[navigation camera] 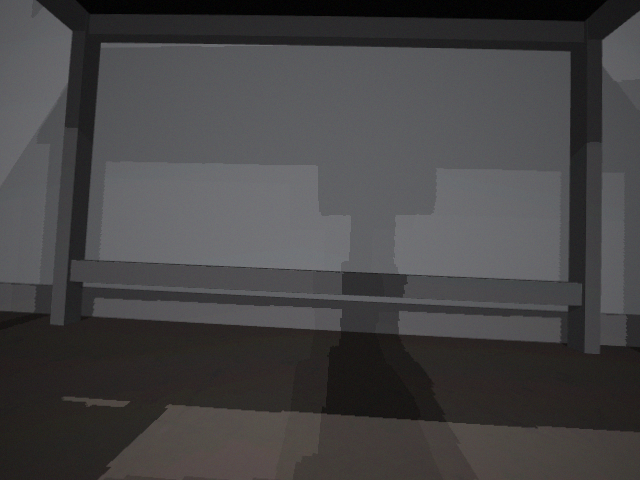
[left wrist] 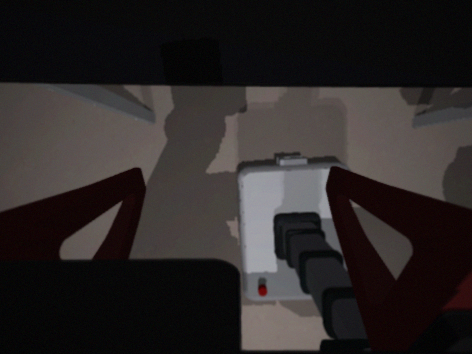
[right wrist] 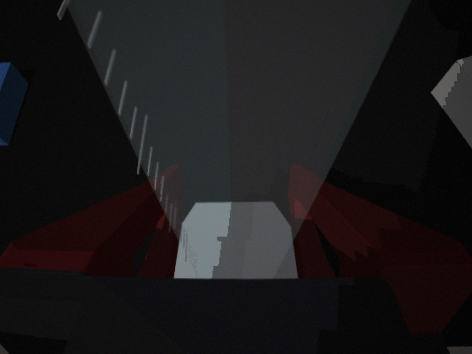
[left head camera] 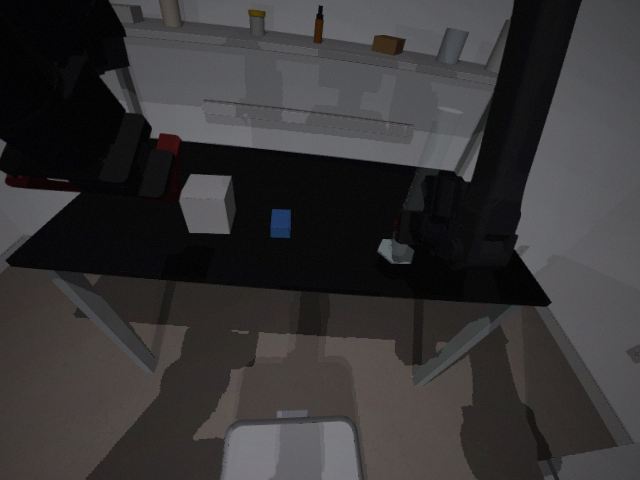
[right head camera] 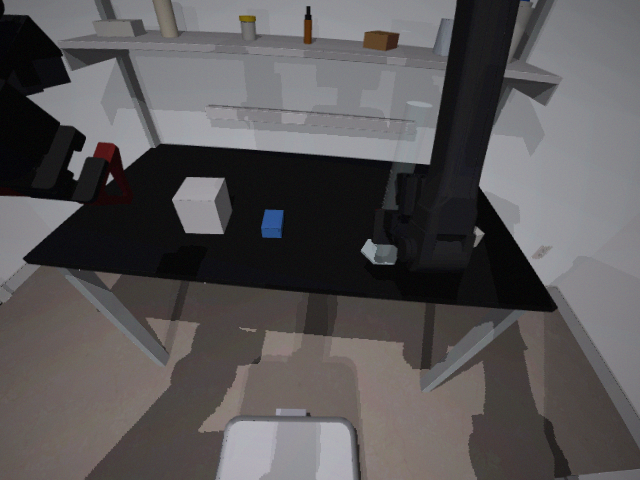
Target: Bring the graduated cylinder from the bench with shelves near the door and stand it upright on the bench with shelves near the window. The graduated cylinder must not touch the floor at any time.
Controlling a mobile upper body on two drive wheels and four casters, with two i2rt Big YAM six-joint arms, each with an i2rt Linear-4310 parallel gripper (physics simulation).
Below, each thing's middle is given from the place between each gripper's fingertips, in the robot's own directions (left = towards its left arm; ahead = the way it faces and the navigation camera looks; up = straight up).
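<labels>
I find the graduated cylinder (left head camera: 446, 121) 20 mm behind my right hand and 90 mm above it.
From my left hand, the graduated cylinder is 45 cm to the right, and it is also 17 cm ahead of that hand and 10 cm below it.
</labels>
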